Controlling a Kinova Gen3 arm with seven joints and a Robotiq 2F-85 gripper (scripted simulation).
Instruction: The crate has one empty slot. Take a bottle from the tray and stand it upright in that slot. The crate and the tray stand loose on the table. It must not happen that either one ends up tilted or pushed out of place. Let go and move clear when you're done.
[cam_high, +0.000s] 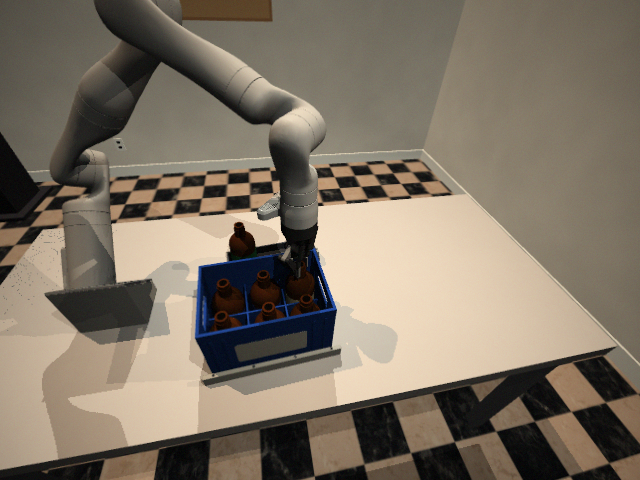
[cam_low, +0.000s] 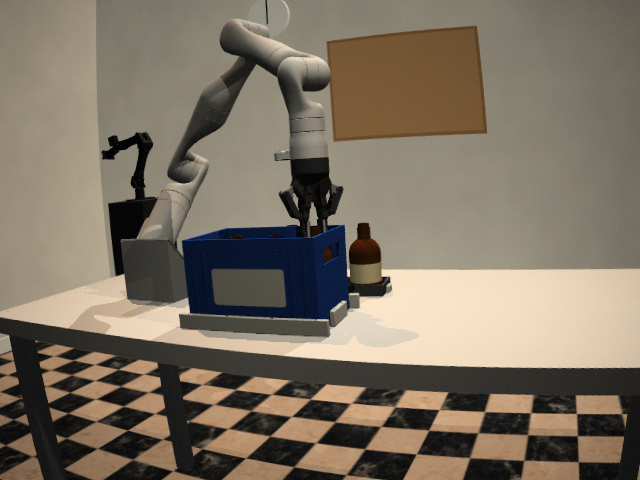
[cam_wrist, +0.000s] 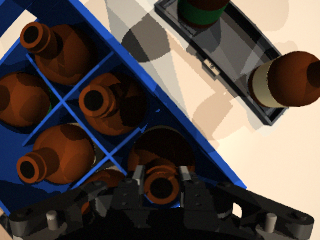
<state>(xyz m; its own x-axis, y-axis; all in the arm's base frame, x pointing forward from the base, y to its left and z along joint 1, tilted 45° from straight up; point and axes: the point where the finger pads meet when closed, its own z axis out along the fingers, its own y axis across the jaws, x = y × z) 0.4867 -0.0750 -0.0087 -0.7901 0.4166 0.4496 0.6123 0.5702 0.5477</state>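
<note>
The crate lies 9 cm below my hand, 8 cm behind it and 5 cm to the right of it. From my hand the other things lie so: dark tray (19 cm to the left, 16 cm below, 6 cm behind).
</note>
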